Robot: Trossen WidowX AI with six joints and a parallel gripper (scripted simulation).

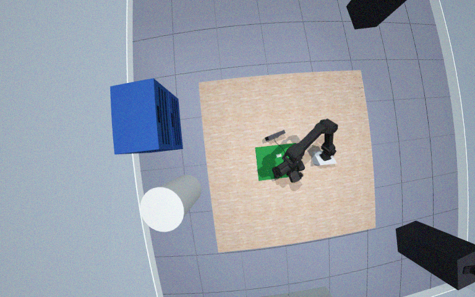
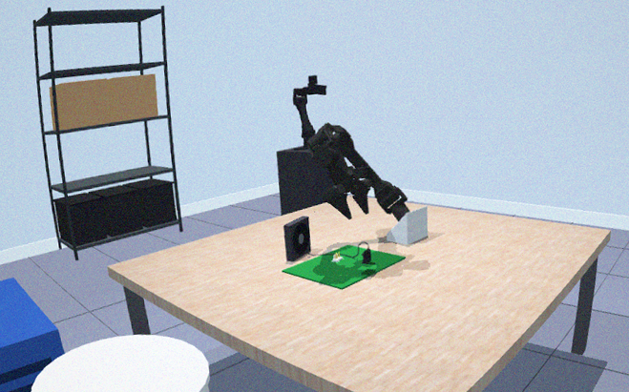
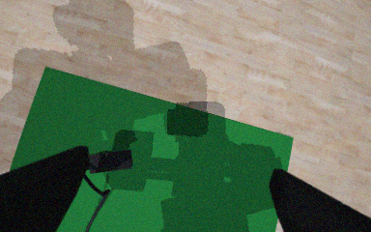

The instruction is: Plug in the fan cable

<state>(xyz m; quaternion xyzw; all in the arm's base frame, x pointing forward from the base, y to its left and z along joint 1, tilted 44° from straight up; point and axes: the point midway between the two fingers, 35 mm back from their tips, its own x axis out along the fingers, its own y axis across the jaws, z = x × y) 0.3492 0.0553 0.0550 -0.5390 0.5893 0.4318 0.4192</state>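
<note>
The plug is 140 mm below my gripper tip, 50 mm behind it and 10 mm to the right of it. Round my gripper tip: black fan 240 mm to the right, 100 mm below, 20 mm behind; green board 180 mm below, 60 mm to the right.
</note>
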